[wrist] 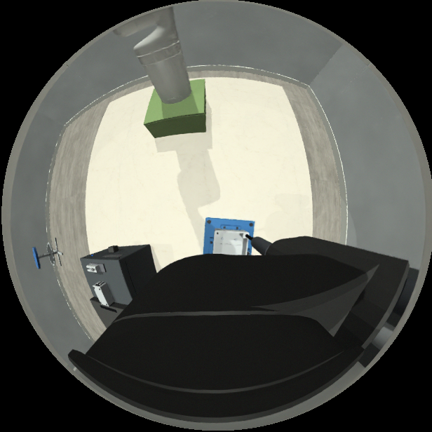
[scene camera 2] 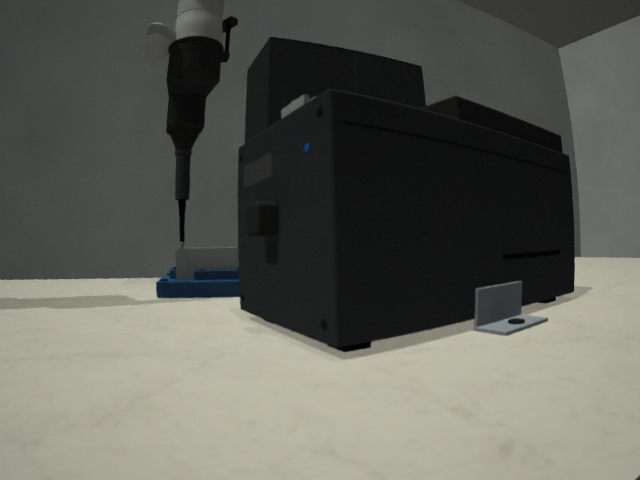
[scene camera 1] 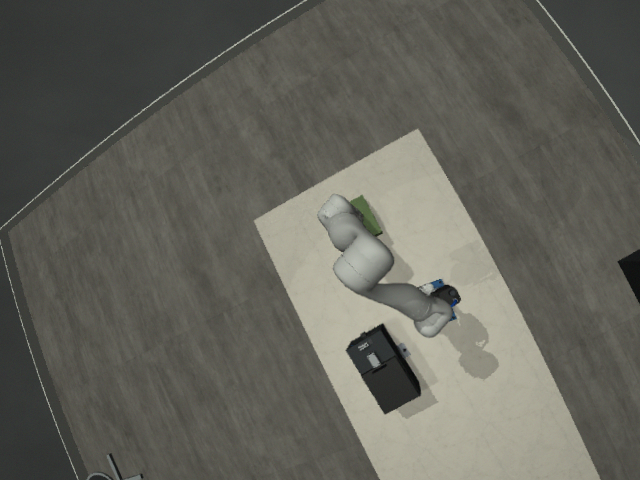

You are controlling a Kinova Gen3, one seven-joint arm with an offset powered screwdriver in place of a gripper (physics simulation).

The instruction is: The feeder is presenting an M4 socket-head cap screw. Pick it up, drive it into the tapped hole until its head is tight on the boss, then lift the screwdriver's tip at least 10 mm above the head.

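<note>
My screwdriver (scene camera 2: 181, 235) (wrist: 249, 237) stands upright, its thin black bit over a corner of the pale housing (scene camera 2: 211, 257) (wrist: 229, 241). A tiny light piece, seemingly the screw (scene camera 2: 181, 243), shows directly under the bit at the top of that corner; bit and piece appear to touch. How deep the screw sits and whether its head meets the boss cannot be made out. The housing sits on a blue fixture (scene camera 1: 437, 283) (scene camera 2: 199, 289) (wrist: 215, 221). The tapped hole is hidden. The tool has no fingers, so its hold on the screw cannot be read.
The large black feeder (scene camera 1: 390, 384) (scene camera 2: 444, 217) (wrist: 140, 270) stands beside the fixture. A small grey angle bracket (scene camera 1: 403, 350) (scene camera 2: 498, 304) is at its side. A green block (scene camera 1: 366, 215) (wrist: 180, 125) is near the arm's base.
</note>
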